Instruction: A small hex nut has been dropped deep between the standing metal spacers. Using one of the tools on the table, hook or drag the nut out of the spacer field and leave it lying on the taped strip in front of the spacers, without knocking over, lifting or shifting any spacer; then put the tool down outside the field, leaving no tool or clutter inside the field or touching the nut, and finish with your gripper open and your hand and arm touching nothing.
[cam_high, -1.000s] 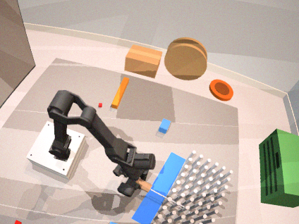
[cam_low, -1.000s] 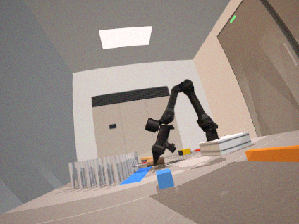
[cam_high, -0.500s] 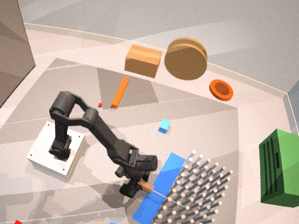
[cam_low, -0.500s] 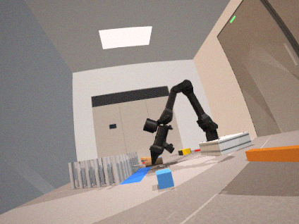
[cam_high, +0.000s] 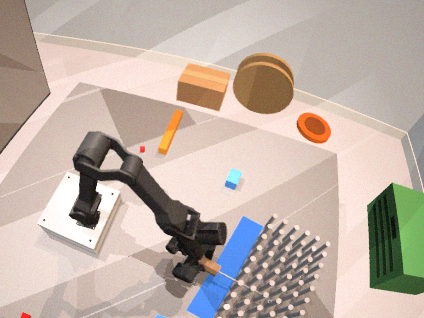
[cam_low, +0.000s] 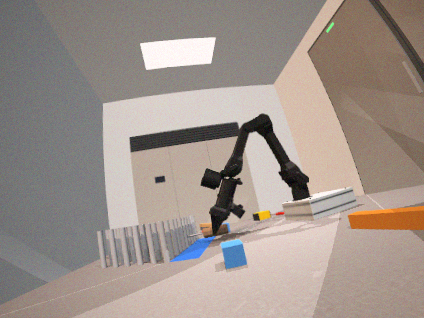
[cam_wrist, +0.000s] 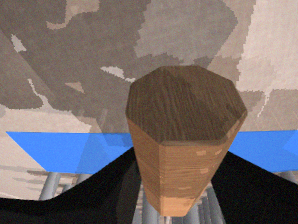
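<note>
My gripper tip is now 70 mm short of the blue taped strip, 30 mm above it and 20 mm to the right of it. From my gripper tip the other things lie so: red cube: 400 mm to the left, 300 mm behind, 20 mm below; then orange bar: 510 mm to the left, 210 mm behind, 10 mm below.
</note>
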